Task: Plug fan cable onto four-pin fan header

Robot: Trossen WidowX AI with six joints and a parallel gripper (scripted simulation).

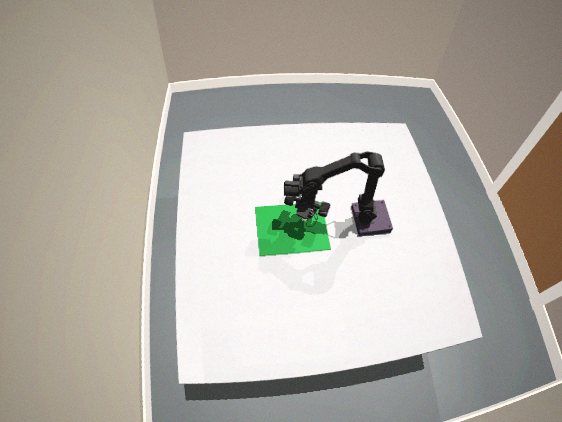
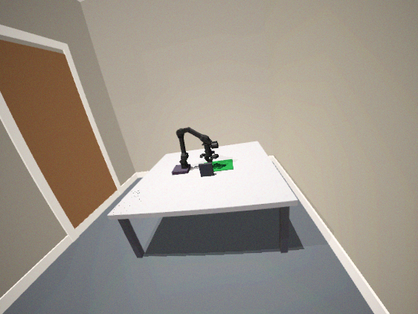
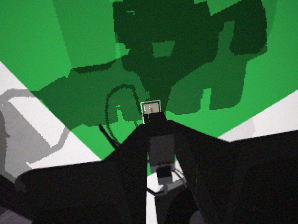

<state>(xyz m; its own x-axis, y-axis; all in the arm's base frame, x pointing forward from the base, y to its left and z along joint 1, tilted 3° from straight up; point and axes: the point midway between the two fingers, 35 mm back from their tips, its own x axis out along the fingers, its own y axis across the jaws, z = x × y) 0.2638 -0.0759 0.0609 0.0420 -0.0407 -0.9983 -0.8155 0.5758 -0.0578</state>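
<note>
Right now my gripper tip is 40 mm above the fan header and 10 mm to the left of it. Round my gripper tip: green board: 70 mm ahead, 60 mm below, 30 mm to the left; then square fan: 140 mm to the right, 40 mm behind, 20 mm above; then dark fan plug: 10 mm to the right, 10 mm above.
</note>
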